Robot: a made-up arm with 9 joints. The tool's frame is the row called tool. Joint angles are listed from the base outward.
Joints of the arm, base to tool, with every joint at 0 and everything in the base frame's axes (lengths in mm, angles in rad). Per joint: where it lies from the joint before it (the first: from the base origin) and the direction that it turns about. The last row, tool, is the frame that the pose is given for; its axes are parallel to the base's.
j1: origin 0 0 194.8 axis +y
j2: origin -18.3 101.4 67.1 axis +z
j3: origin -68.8 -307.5 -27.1 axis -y
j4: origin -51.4 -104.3 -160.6 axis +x
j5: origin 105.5 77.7 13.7 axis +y
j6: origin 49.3 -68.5 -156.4 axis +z
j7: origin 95.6 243 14.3 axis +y
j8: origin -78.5 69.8 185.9 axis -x
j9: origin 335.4 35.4 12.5 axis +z
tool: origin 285.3 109 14.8
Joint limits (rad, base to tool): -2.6..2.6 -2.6..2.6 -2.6..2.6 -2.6..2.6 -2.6..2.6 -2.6..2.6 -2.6..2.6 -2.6..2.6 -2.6..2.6
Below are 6 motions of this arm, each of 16 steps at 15 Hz.
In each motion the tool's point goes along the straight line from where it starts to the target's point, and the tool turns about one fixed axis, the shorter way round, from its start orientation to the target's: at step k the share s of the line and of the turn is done. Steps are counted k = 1, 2, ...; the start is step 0. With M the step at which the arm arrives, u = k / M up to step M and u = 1 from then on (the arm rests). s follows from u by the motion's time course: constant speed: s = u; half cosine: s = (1 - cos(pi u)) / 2; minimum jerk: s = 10 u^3 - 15 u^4 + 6 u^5.
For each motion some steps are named. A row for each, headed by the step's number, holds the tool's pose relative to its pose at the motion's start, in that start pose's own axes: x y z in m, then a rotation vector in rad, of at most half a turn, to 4 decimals.
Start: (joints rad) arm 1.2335 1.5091 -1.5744 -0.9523 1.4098 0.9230 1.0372 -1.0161 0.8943
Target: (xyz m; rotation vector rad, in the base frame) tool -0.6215 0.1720 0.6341 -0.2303 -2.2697 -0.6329
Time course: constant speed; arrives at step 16
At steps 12, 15, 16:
12: -0.6015 0.6300 -0.4924 -0.9576 -0.1471 0.9955
15: -0.7519 0.7875 -0.6156 -1.1971 -0.1839 1.2444
16: -0.8021 0.8400 -0.6566 -1.2769 -0.1961 1.3273

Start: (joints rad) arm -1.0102 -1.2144 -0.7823 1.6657 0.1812 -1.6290 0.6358 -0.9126 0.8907
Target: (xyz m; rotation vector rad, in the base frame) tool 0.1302 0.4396 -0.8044 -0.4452 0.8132 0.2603
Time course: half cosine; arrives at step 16
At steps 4, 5, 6, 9, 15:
4: -0.0268 -0.0004 0.0727 0.3062 0.0484 0.0347
5: -0.0406 -0.0007 0.1103 0.4646 0.0734 0.0526
6: -0.0564 -0.0009 0.1532 0.6454 0.1020 0.0731
9: -0.1092 -0.0018 0.2966 1.2494 0.1975 0.1415
15: -0.1810 -0.0029 0.4916 2.0709 0.3273 0.2345

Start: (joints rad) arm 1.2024 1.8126 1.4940 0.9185 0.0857 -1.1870 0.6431 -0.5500 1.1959
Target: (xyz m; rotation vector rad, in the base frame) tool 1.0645 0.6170 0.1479 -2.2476 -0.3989 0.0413
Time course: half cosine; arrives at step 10
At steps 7, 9, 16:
7: 0.0941 0.0198 -0.0110 0.4605 -0.0770 0.0163
9: 0.1157 0.0243 -0.0136 0.5659 -0.0946 0.0200
16: 0.1186 0.0249 -0.0139 0.5801 -0.0970 0.0205

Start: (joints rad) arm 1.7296 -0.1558 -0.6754 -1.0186 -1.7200 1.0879 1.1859 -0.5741 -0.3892
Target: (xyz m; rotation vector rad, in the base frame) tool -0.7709 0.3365 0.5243 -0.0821 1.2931 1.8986
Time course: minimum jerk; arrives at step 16
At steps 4, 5, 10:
4: -0.0138 0.0114 0.0281 -0.0204 -0.0338 0.0418
5: -0.0240 0.0199 0.0488 -0.0355 -0.0588 0.0727
10: -0.0966 0.0801 0.1966 -0.1428 -0.2369 0.2929

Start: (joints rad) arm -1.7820 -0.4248 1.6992 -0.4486 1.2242 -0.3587 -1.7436 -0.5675 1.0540
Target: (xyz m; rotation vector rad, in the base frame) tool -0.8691 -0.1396 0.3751 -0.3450 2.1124 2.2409
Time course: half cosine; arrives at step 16
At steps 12, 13, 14, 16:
12: -0.0926 -0.3727 -0.4628 -0.3718 0.9749 -0.6665
13: -0.0994 -0.3999 -0.4965 -0.3989 1.0460 -0.7151
14: -0.1044 -0.4200 -0.5216 -0.4190 1.0987 -0.7512
16: -0.1085 -0.4367 -0.5422 -0.4356 1.1422 -0.7809

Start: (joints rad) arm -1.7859 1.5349 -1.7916 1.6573 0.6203 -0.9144 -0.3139 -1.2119 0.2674
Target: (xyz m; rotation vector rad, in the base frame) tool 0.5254 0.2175 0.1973 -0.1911 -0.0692 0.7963
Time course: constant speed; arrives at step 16
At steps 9, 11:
9: -0.3362 -0.0683 -0.2922 -0.4298 0.4436 0.8830
11: -0.4109 -0.0835 -0.3571 -0.5253 0.5421 1.0792

